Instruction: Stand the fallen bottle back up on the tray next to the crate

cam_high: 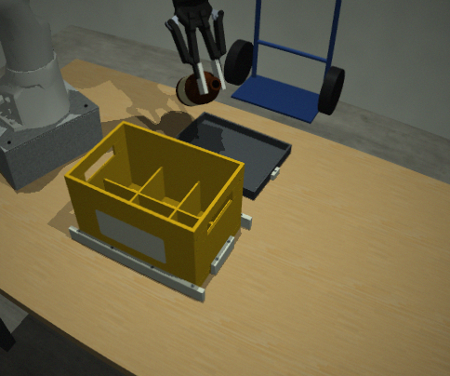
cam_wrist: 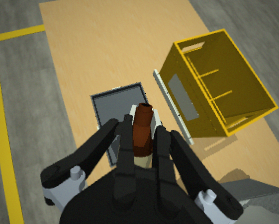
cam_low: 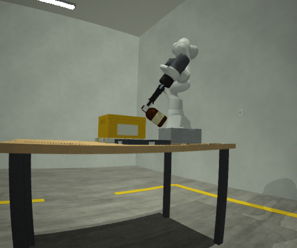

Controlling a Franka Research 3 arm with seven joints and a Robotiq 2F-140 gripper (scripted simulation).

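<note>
My gripper is now 5 cm above the bottle, 3 cm past it and 2 cm to the right of it. From my hand the other things lie so: yellow crate: 26 cm to the right, 13 cm below, 4 cm ahead; tray: 20 cm below, 4 cm ahead, 1 cm to the left.
</note>
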